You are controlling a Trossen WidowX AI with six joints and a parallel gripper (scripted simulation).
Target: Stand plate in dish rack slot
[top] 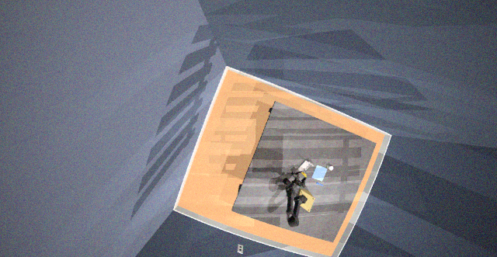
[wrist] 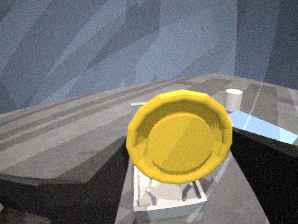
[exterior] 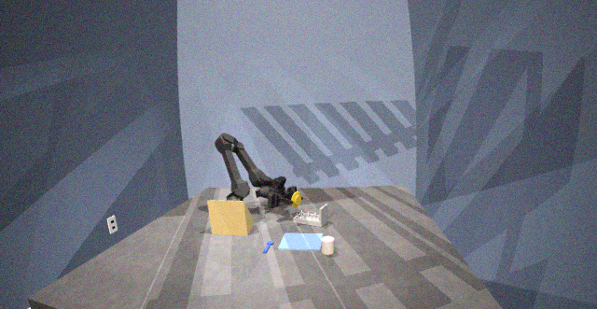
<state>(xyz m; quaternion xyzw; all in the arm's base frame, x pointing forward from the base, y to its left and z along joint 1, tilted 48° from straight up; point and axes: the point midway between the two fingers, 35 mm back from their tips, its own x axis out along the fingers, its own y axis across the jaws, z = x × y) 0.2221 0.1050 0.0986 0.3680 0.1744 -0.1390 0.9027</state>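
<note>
My gripper tip is 5 cm short of the dish rack, 1 cm to the left of it and 7 cm above it. Also, from my gripper tip: blue spoon 6 cm behind, 27 cm to the right, 9 cm below; then white cup 16 cm ahead, 28 cm to the right, 7 cm below; then yellow plate 1 cm behind.
</note>
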